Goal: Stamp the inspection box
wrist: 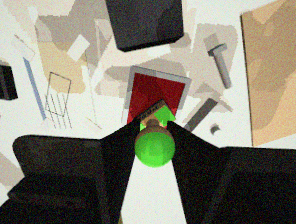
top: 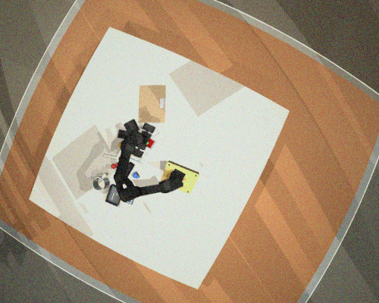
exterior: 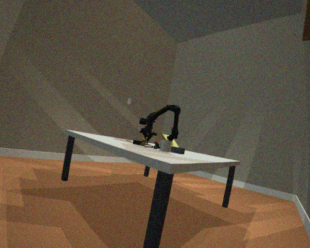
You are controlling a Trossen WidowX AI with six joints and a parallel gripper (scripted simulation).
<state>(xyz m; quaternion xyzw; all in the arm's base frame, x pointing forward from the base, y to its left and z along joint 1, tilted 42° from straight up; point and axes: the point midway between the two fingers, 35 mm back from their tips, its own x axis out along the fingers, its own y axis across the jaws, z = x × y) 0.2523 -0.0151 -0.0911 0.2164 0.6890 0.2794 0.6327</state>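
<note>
Right now my gripper tip is 3 cm above the red ink pad. Round my gripper tip: yellow-knobbed stamp 12 cm ahead, 9 cm to the left, 2 cm below; then lined paper slip 11 cm to the left, 4 cm below, 1 cm ahead; then dark grey block 12 cm ahead, 3 cm to the left, 2 cm below.
</note>
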